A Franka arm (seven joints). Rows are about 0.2 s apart.
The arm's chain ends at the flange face. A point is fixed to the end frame.
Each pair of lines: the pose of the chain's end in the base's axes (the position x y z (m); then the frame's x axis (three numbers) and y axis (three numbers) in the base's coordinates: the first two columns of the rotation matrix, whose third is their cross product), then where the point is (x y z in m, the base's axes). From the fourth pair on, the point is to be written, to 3 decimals.
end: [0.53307, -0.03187, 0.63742, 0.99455, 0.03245, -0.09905, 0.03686, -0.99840, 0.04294]
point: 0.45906 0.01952 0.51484
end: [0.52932, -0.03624, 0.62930, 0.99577, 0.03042, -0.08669, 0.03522, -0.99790, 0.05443]
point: 0.45693 0.01386 0.50522
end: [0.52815, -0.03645, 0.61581, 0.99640, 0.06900, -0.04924, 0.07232, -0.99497, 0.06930]
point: 0.45868 0.00923 0.48840
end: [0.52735, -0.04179, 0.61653, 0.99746, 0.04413, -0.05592, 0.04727, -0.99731, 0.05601]
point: 0.458 0.007 0.490
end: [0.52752, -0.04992, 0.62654, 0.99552, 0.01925, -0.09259, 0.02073, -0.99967, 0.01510]
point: 0.455 0.006 0.505
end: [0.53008, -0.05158, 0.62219, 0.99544, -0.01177, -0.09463, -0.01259, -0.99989, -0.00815]
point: 0.459 0.010 0.502
